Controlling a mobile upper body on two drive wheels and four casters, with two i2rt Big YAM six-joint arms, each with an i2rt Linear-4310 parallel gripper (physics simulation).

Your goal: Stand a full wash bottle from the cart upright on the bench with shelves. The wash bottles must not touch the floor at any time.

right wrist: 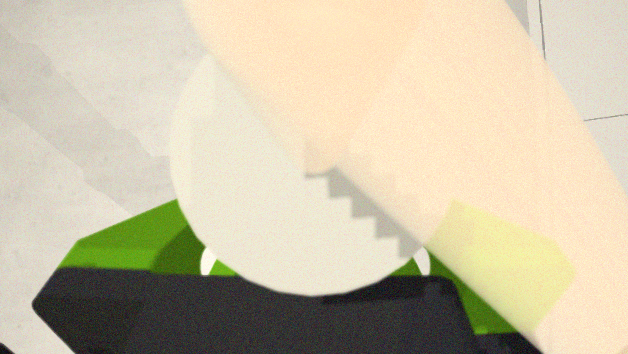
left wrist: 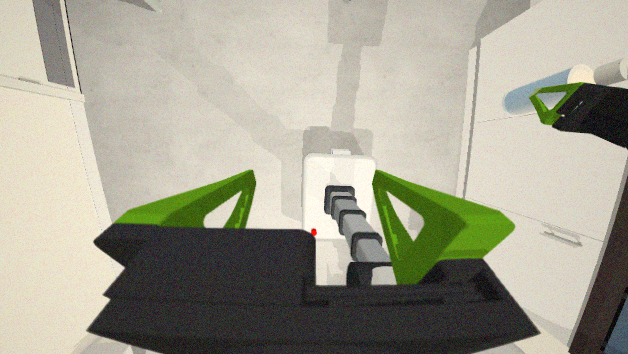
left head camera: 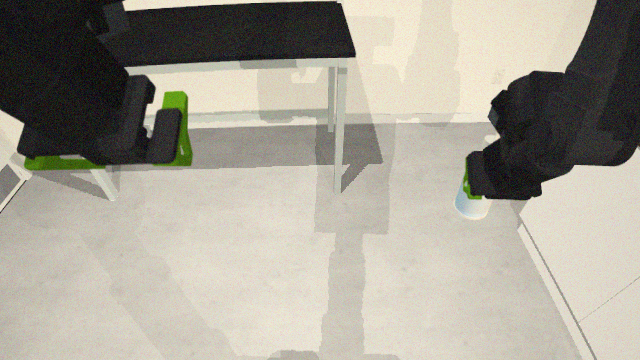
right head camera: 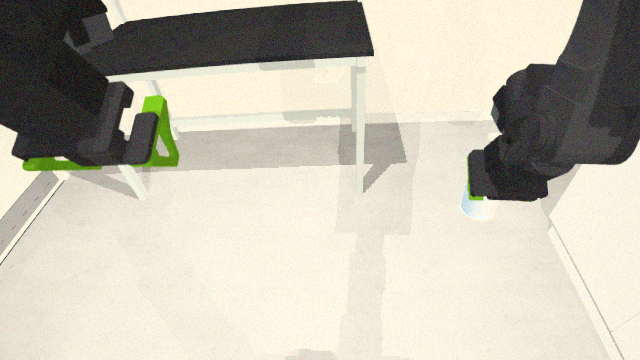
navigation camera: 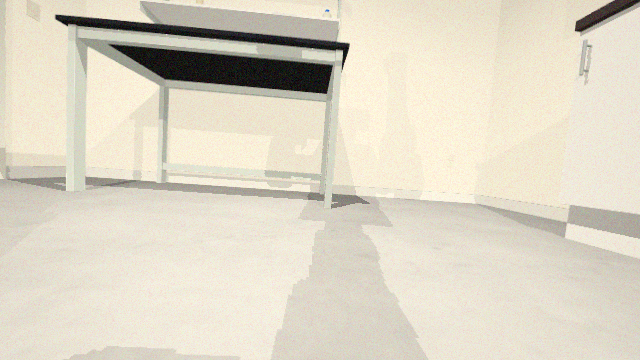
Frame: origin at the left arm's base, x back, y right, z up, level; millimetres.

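Where they show: left gripper, fingertip midpoint: (left wrist: 314, 176) (left head camera: 146, 161) (right head camera: 138, 162); right gripper, fingertip midpoint: (left wrist: 541, 93) (left head camera: 477, 186) (right head camera: 483, 187).
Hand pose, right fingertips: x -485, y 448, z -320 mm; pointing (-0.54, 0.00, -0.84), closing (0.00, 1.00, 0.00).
Each offset is from my right fingertips to the centre of the thing. "pt": to the spot under its first point.
A wash bottle {dx +4, dy +8, dz +39 mm} (left head camera: 472, 206) (right head camera: 479, 207) (left wrist: 520, 97) (right wrist: 225, 175) with a pale blue body and a white top is held over the floor, roughly upright. My right gripper (left head camera: 469, 180) (right head camera: 473, 181) (right wrist: 312, 255) is shut on it; the arm hides much of the bottle in both head views. My left gripper (left head camera: 107, 165) (right head camera: 100, 165) (left wrist: 314, 176) is open and empty. The bench (left head camera: 225, 35) (right head camera: 240, 40) (navigation camera: 200, 30) has a black top and pale legs, and stands ahead, beyond the grippers. A shelf (navigation camera: 240, 21) shows above it. The cart cannot be made out.
A white cabinet (left head camera: 600, 240) (left wrist: 530, 170) (navigation camera: 605, 140) stands at the right, near the held bottle. Another white unit (left wrist: 40, 175) stands at the left. A bench leg {pt dx -980, dy -214, dz -605 mm} (left head camera: 340, 130) (right head camera: 360, 130) reaches the floor. A small blue-topped item {dx -1568, dy -336, dz +370 mm} (navigation camera: 327, 13) is on the shelf.
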